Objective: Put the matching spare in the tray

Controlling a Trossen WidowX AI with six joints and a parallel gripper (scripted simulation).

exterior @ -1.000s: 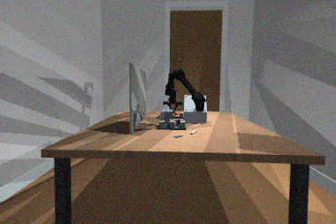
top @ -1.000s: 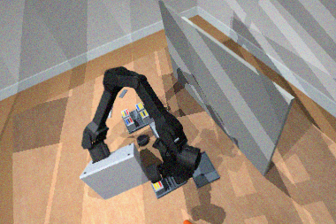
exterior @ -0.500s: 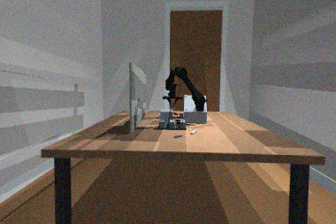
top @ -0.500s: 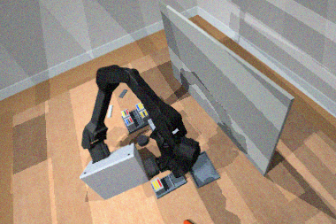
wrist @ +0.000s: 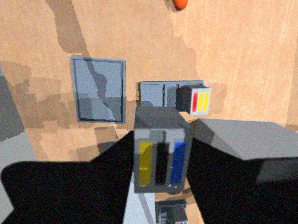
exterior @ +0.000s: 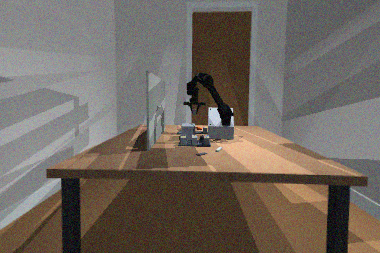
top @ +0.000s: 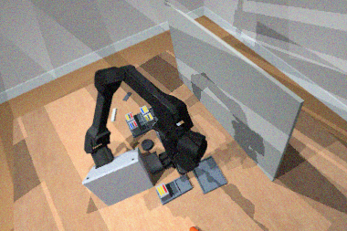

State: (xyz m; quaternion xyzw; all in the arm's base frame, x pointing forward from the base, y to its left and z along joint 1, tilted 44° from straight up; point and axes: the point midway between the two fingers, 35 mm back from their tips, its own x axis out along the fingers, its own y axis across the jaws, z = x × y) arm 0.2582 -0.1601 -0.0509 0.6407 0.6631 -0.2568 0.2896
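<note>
Right now my gripper tip is 90 mm short of the grey tray and 160 mm above it. Also, from my gripper tip: grey spare 20 mm above; then grey box 20 mm ahead, 200 mm to the left, 120 mm below.
</note>
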